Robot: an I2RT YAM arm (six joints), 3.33 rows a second.
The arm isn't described. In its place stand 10 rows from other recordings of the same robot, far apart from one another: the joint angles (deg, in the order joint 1, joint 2, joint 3, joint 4, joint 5, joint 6), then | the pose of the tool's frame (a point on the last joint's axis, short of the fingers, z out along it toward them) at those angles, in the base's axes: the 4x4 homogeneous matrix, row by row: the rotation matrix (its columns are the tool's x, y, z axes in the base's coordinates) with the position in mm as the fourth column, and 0 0 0 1 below.
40.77, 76.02, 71.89, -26.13, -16.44, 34.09 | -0.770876 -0.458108 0.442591 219.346; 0.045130 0.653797 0.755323 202.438; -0.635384 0.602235 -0.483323 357.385; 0 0 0 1
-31.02, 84.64, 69.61, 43.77, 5.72, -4.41 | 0.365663 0.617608 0.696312 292.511; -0.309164 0.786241 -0.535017 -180.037; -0.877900 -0.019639 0.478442 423.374; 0 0 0 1
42.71, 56.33, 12.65, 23.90, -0.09, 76.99 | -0.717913 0.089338 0.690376 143.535; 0.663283 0.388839 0.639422 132.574; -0.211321 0.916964 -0.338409 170.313; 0 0 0 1
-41.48, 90.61, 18.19, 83.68, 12.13, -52.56 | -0.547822 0.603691 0.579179 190.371; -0.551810 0.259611 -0.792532 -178.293; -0.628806 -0.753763 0.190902 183.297; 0 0 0 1
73.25, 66.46, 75.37, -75.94, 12.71, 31.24 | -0.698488 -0.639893 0.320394 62.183; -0.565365 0.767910 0.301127 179.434; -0.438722 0.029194 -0.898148 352.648; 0 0 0 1
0.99, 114.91, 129.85, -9.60, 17.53, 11.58 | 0.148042 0.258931 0.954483 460.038; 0.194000 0.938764 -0.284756 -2.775; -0.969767 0.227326 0.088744 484.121; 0 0 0 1
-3.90, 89.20, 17.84, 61.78, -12.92, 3.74 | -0.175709 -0.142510 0.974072 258.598; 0.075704 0.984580 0.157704 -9.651; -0.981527 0.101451 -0.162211 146.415; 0 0 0 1
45.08, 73.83, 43.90, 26.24, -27.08, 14.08 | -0.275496 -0.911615 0.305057 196.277; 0.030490 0.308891 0.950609 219.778; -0.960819 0.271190 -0.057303 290.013; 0 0 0 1
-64.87, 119.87, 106.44, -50.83, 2.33, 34.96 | 0.209128 0.966705 0.147471 190.345; 0.902335 -0.132638 -0.410121 -409.199; -0.376906 0.218836 -0.900029 245.189; 0 0 0 1
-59.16, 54.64, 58.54, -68.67, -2.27, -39.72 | -0.899413 0.356895 0.252352 80.299; 0.260812 0.901489 -0.345390 -131.739; -0.350761 -0.244831 -0.903894 306.208; 0 0 0 1
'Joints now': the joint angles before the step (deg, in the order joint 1, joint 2, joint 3, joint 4, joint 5, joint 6). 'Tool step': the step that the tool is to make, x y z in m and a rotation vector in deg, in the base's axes. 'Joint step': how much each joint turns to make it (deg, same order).
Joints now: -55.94 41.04 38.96 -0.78 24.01 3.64
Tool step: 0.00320 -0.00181 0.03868 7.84 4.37 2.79
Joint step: 0.00 5.07 14.23 -18.28 -2.87 0.44
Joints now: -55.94 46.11 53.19 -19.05 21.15 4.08
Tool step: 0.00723 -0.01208 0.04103 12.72 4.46 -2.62
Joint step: 0.00 11.08 19.91 -23.51 1.33 4.41
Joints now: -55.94 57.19 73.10 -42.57 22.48 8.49
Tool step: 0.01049 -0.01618 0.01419 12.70 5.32 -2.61
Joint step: 0.00 10.78 14.62 -18.91 0.64 4.01
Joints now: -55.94 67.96 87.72 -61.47 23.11 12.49
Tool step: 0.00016 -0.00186 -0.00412 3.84 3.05 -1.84
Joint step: 0.00 1.97 1.82 -5.19 1.58 1.11
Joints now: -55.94 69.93 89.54 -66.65 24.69 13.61
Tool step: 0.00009 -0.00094 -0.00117 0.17 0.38 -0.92
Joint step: 0.00 0.26 0.00 -0.33 0.78 0.58
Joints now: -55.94 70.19 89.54 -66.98 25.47 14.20
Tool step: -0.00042 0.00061 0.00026 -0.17 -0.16 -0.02
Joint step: 0.00 -0.19 -0.11 0.13 -0.02 0.04
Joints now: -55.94 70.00 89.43 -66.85 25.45 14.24
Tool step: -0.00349 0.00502 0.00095 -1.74 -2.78 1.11
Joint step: -0.33 -2.26 -1.95 2.74 -1.96 -0.11
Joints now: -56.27 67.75 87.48 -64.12 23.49 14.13
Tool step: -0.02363 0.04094 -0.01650 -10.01 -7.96 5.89
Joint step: 0.00 -15.96 -15.78 13.62 -5.31 -2.93
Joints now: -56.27 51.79 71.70 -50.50 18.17 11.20
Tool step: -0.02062 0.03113 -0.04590 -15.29 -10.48 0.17
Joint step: 0.00 -18.97 -22.66 22.18 -0.24 0.15
